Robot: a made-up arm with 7 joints. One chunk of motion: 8 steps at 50 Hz.
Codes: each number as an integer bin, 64 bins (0 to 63) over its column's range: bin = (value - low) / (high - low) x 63, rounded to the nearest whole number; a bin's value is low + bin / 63 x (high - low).
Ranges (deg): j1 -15..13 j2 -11..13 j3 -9..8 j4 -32..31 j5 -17..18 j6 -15..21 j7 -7..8
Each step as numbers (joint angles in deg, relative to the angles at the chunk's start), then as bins.
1 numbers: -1.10 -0.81 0.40 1.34 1.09 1.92 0.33
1 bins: 31 27 35 33 33 30 31
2 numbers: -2.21 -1.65 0.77 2.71 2.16 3.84 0.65
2 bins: 29 25 36 35 34 33 32
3 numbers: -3.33 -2.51 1.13 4.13 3.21 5.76 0.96
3 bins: 26 22 38 36 36 36 33
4 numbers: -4.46 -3.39 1.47 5.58 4.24 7.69 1.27
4 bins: 24 20 39 38 38 40 35
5 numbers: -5.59 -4.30 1.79 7.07 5.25 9.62 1.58
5 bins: 21 18 40 39 40 43 36
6 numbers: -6.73 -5.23 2.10 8.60 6.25 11.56 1.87
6 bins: 19 15 41 41 42 46 37
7 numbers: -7.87 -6.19 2.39 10.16 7.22 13.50 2.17
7 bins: 16 13 42 42 44 50 39
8 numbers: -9.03 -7.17 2.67 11.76 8.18 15.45 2.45
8 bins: 13 10 43 44 45 53 40
